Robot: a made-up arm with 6 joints. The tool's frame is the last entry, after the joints. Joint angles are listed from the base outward. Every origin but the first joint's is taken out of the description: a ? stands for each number. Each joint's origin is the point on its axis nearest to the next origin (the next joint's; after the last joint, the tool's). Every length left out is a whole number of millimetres.
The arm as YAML. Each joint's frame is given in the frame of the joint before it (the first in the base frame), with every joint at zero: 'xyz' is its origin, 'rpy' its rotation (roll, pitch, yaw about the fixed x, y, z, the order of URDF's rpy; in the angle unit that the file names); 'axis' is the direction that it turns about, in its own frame. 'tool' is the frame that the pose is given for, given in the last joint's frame.
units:
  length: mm
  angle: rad
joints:
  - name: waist
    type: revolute
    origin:
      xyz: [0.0, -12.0, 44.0]
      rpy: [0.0, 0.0, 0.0]
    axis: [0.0, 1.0, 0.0]
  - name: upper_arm
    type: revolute
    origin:
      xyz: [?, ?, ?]
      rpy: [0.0, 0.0, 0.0]
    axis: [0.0, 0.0, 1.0]
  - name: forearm
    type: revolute
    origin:
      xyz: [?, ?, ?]
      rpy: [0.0, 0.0, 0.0]
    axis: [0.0, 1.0, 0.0]
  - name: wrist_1
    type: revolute
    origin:
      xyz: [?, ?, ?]
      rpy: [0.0, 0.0, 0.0]
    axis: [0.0, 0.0, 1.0]
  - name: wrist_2
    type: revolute
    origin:
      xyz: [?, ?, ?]
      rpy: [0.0, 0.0, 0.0]
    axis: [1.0, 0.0, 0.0]
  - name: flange
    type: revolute
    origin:
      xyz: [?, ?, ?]
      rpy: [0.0, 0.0, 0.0]
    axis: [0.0, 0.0, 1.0]
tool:
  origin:
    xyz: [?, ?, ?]
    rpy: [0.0, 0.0, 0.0]
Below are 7 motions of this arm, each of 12 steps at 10 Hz.
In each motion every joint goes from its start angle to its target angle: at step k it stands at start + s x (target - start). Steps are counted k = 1, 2, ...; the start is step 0. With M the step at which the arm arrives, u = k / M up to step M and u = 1 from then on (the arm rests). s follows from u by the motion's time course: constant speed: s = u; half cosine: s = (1 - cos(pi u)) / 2; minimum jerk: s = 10 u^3 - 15 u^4 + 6 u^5.
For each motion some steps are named. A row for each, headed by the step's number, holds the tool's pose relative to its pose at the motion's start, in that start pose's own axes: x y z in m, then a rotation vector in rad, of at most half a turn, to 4 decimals.
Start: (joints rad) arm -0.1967 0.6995 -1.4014 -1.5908 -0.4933 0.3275
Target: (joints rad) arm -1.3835 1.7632 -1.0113 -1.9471 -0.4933 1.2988
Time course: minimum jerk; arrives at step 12
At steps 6, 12:
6: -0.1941 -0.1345 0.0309 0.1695 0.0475 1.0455
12: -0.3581 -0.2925 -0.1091 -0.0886 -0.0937 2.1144

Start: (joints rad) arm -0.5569 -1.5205 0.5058 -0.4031 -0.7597 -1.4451
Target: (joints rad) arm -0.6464 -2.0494 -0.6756 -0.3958 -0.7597 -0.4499
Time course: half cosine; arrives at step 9
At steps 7, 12:
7: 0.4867 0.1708 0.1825 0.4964 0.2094 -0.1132
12: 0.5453 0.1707 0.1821 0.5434 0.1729 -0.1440

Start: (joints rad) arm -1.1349 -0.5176 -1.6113 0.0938 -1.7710 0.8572
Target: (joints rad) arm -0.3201 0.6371 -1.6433 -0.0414 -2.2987 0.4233
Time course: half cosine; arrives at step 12
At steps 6, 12:
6: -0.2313 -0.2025 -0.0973 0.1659 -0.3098 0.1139
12: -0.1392 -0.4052 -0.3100 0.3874 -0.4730 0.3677

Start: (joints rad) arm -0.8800 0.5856 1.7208 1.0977 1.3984 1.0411
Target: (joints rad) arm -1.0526 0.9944 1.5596 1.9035 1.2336 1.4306
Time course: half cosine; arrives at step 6
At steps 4, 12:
4: -0.2656 0.0444 -0.0725 0.3482 0.5572 0.1413
12: -0.3440 0.0815 -0.0618 0.5229 0.6798 0.1525

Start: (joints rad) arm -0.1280 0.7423 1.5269 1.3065 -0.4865 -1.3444
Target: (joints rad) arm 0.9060 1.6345 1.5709 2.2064 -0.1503 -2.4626
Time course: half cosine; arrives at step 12
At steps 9, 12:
9: 0.1973 -0.7511 0.2050 -0.2803 0.6331 0.8120
12: 0.3374 -0.8003 0.1972 -0.3767 0.6491 0.9793

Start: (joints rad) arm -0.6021 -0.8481 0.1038 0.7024 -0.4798 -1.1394
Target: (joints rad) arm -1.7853 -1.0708 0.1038 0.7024 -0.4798 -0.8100
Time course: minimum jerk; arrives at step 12
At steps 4, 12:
4: 0.0574 -0.0115 0.0746 0.2050 -0.0531 -0.0688
12: 0.2026 -0.2879 0.3151 0.9755 -0.2886 -0.3174

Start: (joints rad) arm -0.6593 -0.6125 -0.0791 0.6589 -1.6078 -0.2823
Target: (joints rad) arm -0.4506 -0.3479 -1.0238 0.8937 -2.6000 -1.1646
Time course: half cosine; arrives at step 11
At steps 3, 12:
3: -0.0532 0.0249 -0.0010 -0.2211 -0.1648 -0.2574
12: -0.1846 0.0856 -0.0957 -1.0650 -1.1618 -1.5281

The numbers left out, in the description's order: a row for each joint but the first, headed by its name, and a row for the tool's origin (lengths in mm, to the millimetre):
upper_arm: -63.0 0.0 24.0
forearm: 81.0 285.0 0.0
wrist_1: 17.0 0.0 10.0
wrist_2: 138.0 390.0 0.0
flange: 0.0 138.0 -7.0
tool: -35.0 -90.0 0.0

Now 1 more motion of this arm.
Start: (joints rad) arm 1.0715 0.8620 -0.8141 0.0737 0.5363 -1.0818
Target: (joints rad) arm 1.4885 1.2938 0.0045 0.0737 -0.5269 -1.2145
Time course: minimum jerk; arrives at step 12
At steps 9, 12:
9: -0.1090 0.0276 0.2630 -0.9351 0.0450 0.0470
12: -0.1128 0.0211 0.3064 -1.0138 0.0440 0.1275

